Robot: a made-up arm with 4 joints. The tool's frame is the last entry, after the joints. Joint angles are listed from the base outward. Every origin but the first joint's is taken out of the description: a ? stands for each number. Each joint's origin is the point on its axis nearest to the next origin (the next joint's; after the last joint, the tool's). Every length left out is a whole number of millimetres.
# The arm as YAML. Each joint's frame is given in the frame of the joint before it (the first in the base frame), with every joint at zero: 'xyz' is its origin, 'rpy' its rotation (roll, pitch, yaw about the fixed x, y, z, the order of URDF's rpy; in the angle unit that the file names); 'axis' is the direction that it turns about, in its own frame. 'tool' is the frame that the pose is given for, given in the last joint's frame.
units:
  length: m
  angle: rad
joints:
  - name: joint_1
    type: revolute
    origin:
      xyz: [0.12, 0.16, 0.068]
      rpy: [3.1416, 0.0, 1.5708]
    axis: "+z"
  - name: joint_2
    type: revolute
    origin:
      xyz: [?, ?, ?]
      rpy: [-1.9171, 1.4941, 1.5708]
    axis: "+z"
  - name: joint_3
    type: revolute
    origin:
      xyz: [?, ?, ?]
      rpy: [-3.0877, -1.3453, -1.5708]
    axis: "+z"
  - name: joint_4
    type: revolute
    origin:
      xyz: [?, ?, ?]
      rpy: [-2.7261, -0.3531, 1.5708]
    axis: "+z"
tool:
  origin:
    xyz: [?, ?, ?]
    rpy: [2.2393, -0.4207, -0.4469]
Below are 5 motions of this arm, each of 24 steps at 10 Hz.
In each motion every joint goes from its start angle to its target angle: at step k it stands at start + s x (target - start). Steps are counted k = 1, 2, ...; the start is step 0. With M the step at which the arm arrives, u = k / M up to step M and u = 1 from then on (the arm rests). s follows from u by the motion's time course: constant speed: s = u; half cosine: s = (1 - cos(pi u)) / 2; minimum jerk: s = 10 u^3 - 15 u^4 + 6 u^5.
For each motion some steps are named. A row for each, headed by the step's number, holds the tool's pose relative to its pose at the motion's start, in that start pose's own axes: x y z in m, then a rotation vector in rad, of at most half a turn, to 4 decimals.
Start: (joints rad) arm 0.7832 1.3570 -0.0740 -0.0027
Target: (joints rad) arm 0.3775 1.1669 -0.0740 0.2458
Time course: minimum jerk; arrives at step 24
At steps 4, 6, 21, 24:
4: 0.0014 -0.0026 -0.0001 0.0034 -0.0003 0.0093
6: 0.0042 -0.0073 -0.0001 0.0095 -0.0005 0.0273
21: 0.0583 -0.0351 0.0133 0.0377 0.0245 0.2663
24: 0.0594 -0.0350 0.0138 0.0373 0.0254 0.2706

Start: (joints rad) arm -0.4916 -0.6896 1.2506 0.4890
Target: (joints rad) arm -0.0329 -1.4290 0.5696 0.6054
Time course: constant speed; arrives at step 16
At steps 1, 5, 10, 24:
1: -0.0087 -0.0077 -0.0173 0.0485 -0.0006 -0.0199
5: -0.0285 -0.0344 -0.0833 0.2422 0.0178 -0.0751
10: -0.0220 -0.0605 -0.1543 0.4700 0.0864 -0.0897
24: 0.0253 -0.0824 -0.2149 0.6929 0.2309 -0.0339

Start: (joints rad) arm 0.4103 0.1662 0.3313 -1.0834
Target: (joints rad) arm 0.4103 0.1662 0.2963 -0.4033
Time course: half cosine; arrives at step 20
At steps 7, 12, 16, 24:
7: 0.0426 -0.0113 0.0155 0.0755 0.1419 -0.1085
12: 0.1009 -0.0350 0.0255 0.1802 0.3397 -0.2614
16: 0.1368 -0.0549 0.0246 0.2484 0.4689 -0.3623
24: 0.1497 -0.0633 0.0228 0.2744 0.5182 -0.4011

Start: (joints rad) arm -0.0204 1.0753 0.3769 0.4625
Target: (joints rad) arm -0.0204 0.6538 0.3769 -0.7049
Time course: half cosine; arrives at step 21
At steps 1, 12, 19, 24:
1: 0.0000 -0.0005 -0.0007 -0.0015 -0.0032 0.0051
12: 0.0050 -0.0898 -0.1090 -0.0952 -0.4046 0.5421
19: 0.0348 -0.1648 -0.2061 -0.0921 -0.6985 0.8288
24: 0.0375 -0.1694 -0.2127 -0.0906 -0.7176 0.8448

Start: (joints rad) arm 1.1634 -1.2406 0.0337 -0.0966
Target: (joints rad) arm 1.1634 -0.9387 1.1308 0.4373
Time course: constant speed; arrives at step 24
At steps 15, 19, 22, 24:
15: 0.0669 -0.1706 -0.1307 0.0346 -0.2602 0.2441
19: 0.1099 -0.2053 -0.1377 0.0248 -0.3106 0.3248
22: 0.1462 -0.2263 -0.1341 0.0115 -0.3428 0.3883
24: 0.1718 -0.2374 -0.1274 -0.0002 -0.3615 0.4317

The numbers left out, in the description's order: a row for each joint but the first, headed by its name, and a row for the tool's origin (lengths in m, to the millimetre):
joint_2: 0.428 0.188 0.0
joint_3: -0.09 -0.505 0.0
joint_4: 0.452 -0.266 0.0
tool: -0.121 -0.19 0.0

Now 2 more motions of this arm.
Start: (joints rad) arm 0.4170 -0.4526 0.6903 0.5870
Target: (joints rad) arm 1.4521 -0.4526 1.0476 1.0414
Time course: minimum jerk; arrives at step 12
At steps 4, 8, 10, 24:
4: -0.0501 -0.0969 -0.0648 0.1506 -0.1416 0.0502
8: -0.0991 -0.3052 -0.2953 0.5232 -0.5314 0.2365
10: -0.0910 -0.3498 -0.3679 0.6197 -0.6500 0.3030
24: -0.0883 -0.3579 -0.3825 0.6384 -0.6744 0.3170

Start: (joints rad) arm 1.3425 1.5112 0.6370 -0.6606
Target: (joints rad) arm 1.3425 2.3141 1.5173 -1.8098
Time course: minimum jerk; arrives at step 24
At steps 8, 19, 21, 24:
8: -0.0652 -0.0102 -0.0312 -0.2352 -0.2822 0.2703
19: 0.0421 -0.3046 -0.0443 -0.7698 -1.1195 1.4583
21: 0.0719 -0.3247 -0.0324 -0.7789 -1.1704 1.5481
24: 0.0824 -0.3310 -0.0282 -0.7809 -1.1871 1.5781

